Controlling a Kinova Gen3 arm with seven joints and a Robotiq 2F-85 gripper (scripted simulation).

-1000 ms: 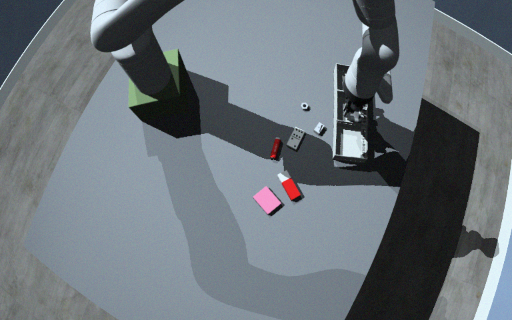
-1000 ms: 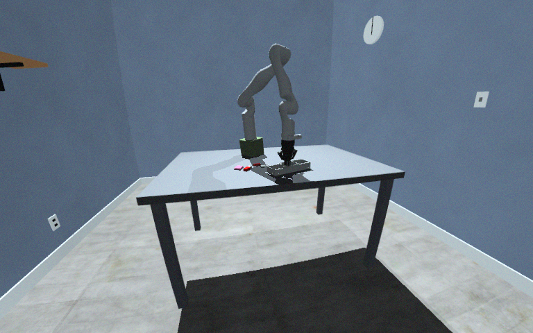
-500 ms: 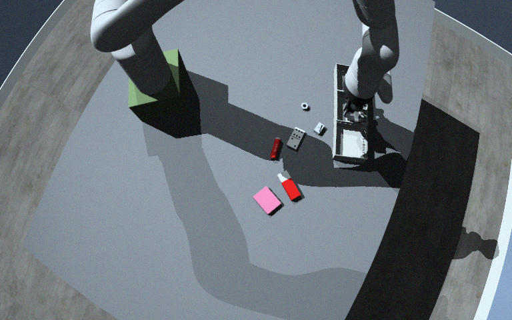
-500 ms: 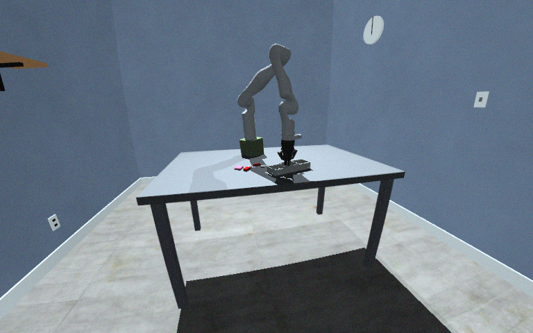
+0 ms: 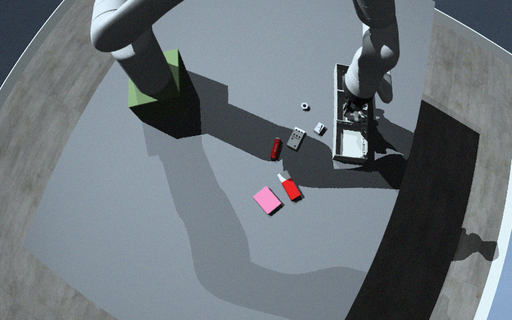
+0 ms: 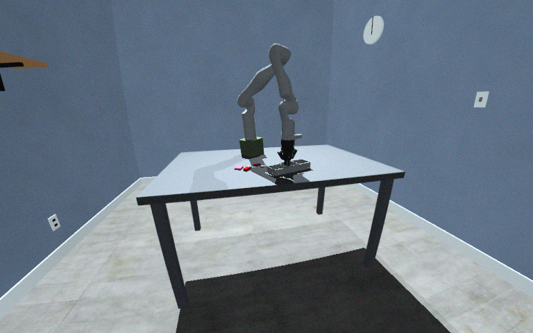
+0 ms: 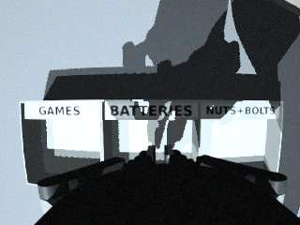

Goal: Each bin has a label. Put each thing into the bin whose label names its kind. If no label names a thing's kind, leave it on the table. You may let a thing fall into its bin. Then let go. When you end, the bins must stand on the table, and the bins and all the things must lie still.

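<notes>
Now: hand 20 mm above the bin row, 10 mm to the right of it and 10 mm short of it. Round my hand: white domino (130 mm to the right, 70 mm behind, 30 mm below); red battery (180 mm to the right, 100 mm behind, 30 mm below); nut (100 mm behind, 50 mm to the right, 30 mm below).
</notes>
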